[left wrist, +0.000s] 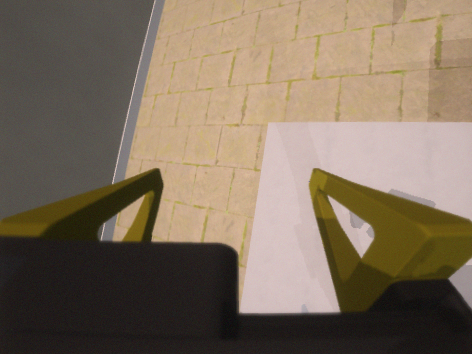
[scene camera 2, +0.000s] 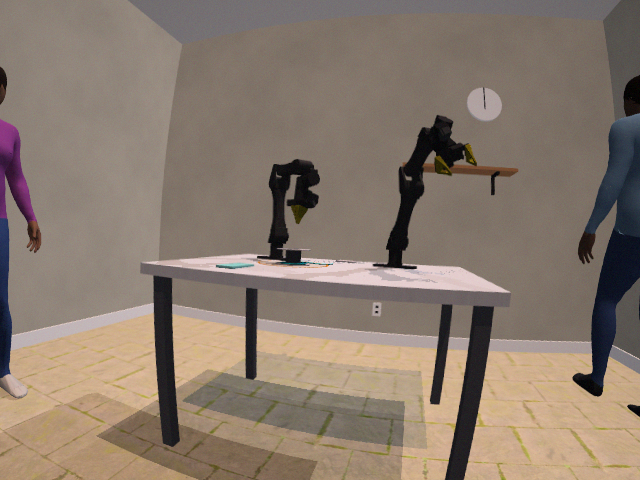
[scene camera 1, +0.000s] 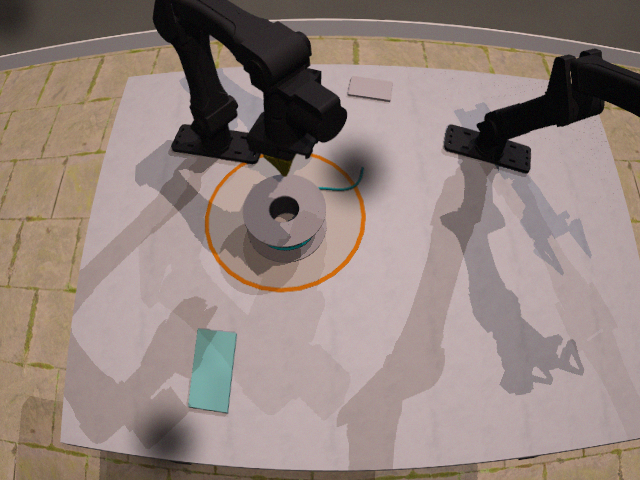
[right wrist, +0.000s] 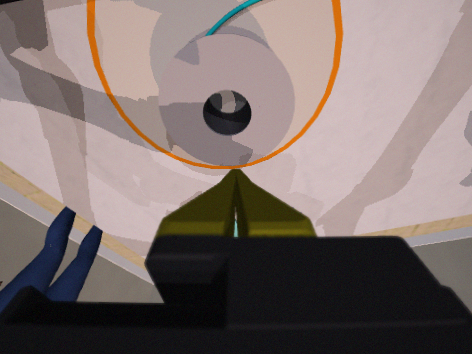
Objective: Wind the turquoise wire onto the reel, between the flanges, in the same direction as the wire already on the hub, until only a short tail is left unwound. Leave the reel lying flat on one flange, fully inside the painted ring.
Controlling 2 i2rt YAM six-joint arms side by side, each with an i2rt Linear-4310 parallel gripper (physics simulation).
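Places are measured from the left arm's base along level axes (x ahead, y left, z up), in metres.
Pixels of known places: left gripper, fingertip midpoint: (left wrist: 236,176) (scene camera 2: 464,169); right gripper, fingertip midpoint: (scene camera 2: 297,223) (scene camera 1: 285,173) (right wrist: 235,176); left arm's base at its link origin: (scene camera 2: 394,267) (scene camera 1: 488,149); right arm's base at its link origin: (scene camera 2: 276,259) (scene camera 1: 217,144).
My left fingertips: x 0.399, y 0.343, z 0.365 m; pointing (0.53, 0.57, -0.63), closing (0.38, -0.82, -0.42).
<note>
For each thing: its top centre in the pictures, then the offset to it from my left fingertips. "pt": a spot on its surface instead. Level surfaces: height alone.
- grey reel at its top centre: (right wrist: 227,115) (scene camera 1: 284,208) (scene camera 2: 293,249) 0.106 m back, 0.705 m right, 0.300 m down
- orange painted ring at a spot on its surface: (right wrist: 341,35) (scene camera 1: 364,216) pt 0.163 m back, 0.569 m right, 0.364 m down
- Turquoise wire at a spot on its surface: (scene camera 1: 338,189) pt 0.207 m back, 0.631 m right, 0.361 m down
- turquoise flat block at its top centre: (scene camera 1: 211,370) (scene camera 2: 235,264) 0.204 m ahead, 0.750 m right, 0.357 m down
- table at its surface level: 0.365 m down
- pale flat block at its top centre: (scene camera 1: 370,87) 0.489 m back, 0.628 m right, 0.359 m down
The grey reel (scene camera 1: 258,215) (scene camera 2: 293,255) (right wrist: 270,75) lies flat on one flange inside the orange painted ring (scene camera 1: 364,217) (right wrist: 341,35). Turquoise wire (scene camera 1: 338,189) (right wrist: 231,18) shows between the flanges at the front in scene camera 1. A short curved tail leaves the reel at the upper right and crosses the ring line there, its end in a dark blur. My right gripper (scene camera 1: 284,174) (scene camera 2: 298,222) (right wrist: 235,176) is shut and empty, above the reel and clear of it. My left gripper (scene camera 2: 460,169) (left wrist: 236,176) is open and empty, high above the table, far from the reel.
A turquoise flat block (scene camera 1: 212,370) (scene camera 2: 235,265) lies at the lower left of the table (scene camera 1: 289,439) in scene camera 1. A pale flat block (scene camera 1: 370,88) lies near the back edge. Dark blurred spots cover parts of scene camera 1. Two people stand beyond the table in scene camera 2.
</note>
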